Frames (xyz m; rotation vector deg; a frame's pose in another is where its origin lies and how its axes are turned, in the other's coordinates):
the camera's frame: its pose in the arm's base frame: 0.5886 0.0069 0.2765 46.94 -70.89 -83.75
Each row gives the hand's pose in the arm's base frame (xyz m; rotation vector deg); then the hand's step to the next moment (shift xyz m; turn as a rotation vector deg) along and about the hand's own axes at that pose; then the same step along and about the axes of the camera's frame.
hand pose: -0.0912 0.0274 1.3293 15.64 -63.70 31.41
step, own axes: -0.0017 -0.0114 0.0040 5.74 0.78 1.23
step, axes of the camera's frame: 0.0108 0.0011 -0.0055 -1.14 5.65 1.36
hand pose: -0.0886 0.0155 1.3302 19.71 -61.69 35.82
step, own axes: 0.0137 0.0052 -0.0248 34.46 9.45 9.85
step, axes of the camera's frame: -0.0257 0.0067 -0.0111 -7.81 33.63 13.47
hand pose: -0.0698 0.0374 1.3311 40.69 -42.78 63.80
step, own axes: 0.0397 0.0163 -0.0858 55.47 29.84 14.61
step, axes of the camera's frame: -0.0945 -0.0076 0.0144 -13.83 51.81 36.14
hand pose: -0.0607 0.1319 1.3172 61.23 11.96 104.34
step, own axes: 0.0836 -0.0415 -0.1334 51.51 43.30 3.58
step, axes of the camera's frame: -0.1077 -0.0704 0.0998 -3.24 45.90 49.23
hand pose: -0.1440 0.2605 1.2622 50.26 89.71 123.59
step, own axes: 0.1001 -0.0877 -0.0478 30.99 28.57 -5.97
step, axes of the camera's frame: -0.0290 -0.0894 0.1056 5.96 26.71 32.61
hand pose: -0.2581 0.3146 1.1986 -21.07 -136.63 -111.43
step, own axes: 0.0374 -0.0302 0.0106 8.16 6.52 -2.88
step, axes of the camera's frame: -0.0020 -0.0341 0.0354 2.99 6.22 8.35
